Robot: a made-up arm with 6 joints. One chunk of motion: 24 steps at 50 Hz.
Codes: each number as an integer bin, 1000 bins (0 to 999) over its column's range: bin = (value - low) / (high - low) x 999, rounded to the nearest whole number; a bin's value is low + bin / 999 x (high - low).
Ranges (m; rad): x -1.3..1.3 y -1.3..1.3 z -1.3..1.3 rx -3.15..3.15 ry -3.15..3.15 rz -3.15..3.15
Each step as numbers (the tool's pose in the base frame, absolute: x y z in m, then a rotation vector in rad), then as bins.
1 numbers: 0.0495 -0.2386 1.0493 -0.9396 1.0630 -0.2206
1 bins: 519 408 903 351 668 465
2 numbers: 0.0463 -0.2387 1.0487 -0.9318 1.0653 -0.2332
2 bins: 517 408 902 352 668 463
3 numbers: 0.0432 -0.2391 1.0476 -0.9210 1.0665 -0.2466
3 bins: 516 408 902 353 669 460
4 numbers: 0.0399 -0.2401 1.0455 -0.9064 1.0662 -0.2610
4 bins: 515 407 901 356 669 458
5 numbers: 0.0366 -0.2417 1.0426 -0.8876 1.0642 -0.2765
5 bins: 514 407 900 359 668 456
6 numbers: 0.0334 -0.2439 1.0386 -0.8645 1.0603 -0.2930
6 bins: 512 406 899 362 668 453
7 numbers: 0.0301 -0.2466 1.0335 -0.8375 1.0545 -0.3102
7 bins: 511 405 897 367 667 450
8 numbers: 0.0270 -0.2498 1.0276 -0.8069 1.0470 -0.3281
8 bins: 510 404 894 372 666 447
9 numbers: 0.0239 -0.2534 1.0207 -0.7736 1.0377 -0.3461
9 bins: 509 402 892 377 664 445
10 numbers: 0.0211 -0.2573 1.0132 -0.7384 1.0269 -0.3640
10 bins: 508 401 889 382 662 442
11 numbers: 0.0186 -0.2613 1.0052 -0.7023 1.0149 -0.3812
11 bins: 507 399 886 388 660 439
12 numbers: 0.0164 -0.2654 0.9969 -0.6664 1.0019 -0.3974
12 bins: 506 398 883 394 658 436
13 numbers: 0.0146 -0.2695 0.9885 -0.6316 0.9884 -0.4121
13 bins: 505 396 879 399 656 434
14 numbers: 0.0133 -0.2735 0.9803 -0.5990 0.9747 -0.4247
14 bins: 505 394 876 405 654 432
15 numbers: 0.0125 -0.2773 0.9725 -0.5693 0.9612 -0.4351
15 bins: 504 393 873 409 652 431
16 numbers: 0.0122 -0.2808 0.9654 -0.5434 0.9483 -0.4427
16 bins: 504 392 870 413 650 429
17 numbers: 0.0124 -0.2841 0.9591 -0.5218 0.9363 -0.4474
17 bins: 504 390 868 417 648 429
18 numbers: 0.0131 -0.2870 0.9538 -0.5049 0.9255 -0.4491
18 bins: 505 389 866 419 646 428
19 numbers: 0.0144 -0.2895 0.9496 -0.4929 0.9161 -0.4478
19 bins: 505 388 864 421 645 428
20 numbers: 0.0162 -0.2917 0.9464 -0.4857 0.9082 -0.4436
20 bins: 506 387 863 422 644 429
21 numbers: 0.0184 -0.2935 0.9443 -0.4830 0.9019 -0.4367
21 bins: 507 387 862 423 643 430
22 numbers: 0.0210 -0.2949 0.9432 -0.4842 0.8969 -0.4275
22 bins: 508 386 862 423 642 432
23 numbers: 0.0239 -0.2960 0.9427 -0.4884 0.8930 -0.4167
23 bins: 509 386 862 422 641 433
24 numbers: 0.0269 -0.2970 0.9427 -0.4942 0.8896 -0.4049
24 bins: 510 385 862 421 641 435
